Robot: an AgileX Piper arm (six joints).
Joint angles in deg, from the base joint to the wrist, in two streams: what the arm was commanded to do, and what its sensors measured. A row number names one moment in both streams.
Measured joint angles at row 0:
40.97 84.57 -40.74 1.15 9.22 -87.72
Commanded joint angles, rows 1 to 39:
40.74 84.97 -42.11 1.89 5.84 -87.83
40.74 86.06 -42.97 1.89 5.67 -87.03
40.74 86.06 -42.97 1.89 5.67 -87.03
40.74 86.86 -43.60 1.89 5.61 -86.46
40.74 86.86 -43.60 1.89 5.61 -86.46
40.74 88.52 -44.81 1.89 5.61 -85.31
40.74 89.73 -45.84 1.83 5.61 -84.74
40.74 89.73 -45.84 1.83 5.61 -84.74
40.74 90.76 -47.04 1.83 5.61 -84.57
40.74 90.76 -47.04 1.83 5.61 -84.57
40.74 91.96 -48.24 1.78 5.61 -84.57
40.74 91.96 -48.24 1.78 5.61 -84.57
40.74 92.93 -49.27 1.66 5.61 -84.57
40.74 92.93 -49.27 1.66 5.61 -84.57
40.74 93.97 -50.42 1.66 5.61 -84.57
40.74 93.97 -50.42 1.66 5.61 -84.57
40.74 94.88 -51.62 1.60 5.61 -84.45
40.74 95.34 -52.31 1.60 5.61 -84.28
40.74 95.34 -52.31 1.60 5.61 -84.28
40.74 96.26 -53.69 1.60 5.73 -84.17
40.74 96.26 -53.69 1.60 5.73 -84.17
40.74 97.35 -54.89 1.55 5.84 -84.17
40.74 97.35 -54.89 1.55 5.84 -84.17
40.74 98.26 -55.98 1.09 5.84 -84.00
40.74 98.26 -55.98 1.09 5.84 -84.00
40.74 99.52 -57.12 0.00 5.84 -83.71
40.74 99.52 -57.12 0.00 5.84 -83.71
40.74 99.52 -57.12 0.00 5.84 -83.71
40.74 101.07 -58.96 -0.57 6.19 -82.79
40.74 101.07 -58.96 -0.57 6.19 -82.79
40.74 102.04 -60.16 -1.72 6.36 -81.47
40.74 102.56 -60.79 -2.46 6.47 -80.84
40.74 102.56 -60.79 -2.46 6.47 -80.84
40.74 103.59 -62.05 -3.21 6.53 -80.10
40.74 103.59 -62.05 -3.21 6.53 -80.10
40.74 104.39 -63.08 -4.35 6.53 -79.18
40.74 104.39 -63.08 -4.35 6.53 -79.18
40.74 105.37 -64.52 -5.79 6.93 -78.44
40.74 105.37 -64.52 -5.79 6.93 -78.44
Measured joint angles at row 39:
40.97 105.08 -61.94 -3.72 9.91 -80.16
